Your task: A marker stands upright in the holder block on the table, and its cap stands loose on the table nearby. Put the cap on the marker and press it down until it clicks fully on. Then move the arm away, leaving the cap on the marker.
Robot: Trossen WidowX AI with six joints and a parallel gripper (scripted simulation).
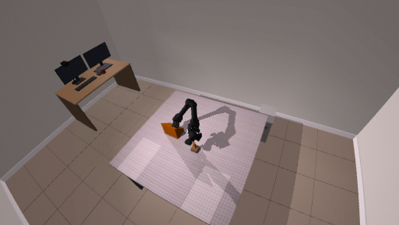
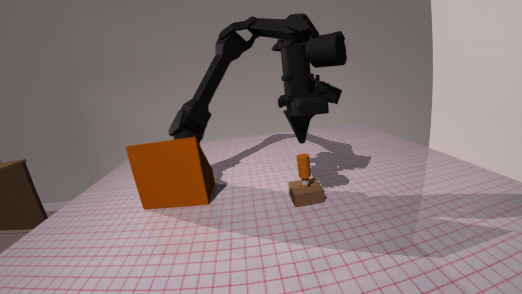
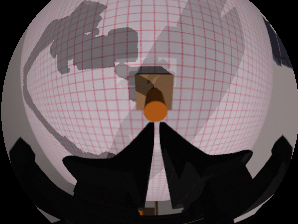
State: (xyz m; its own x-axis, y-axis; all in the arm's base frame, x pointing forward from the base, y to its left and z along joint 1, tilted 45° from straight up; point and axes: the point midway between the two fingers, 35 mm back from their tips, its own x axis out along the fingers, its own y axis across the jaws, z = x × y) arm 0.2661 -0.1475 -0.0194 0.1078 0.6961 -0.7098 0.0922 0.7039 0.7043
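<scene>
Now: gripper tip 50 mm above the orange cap. Round my gripper tip: holder block: 120 mm below.
</scene>
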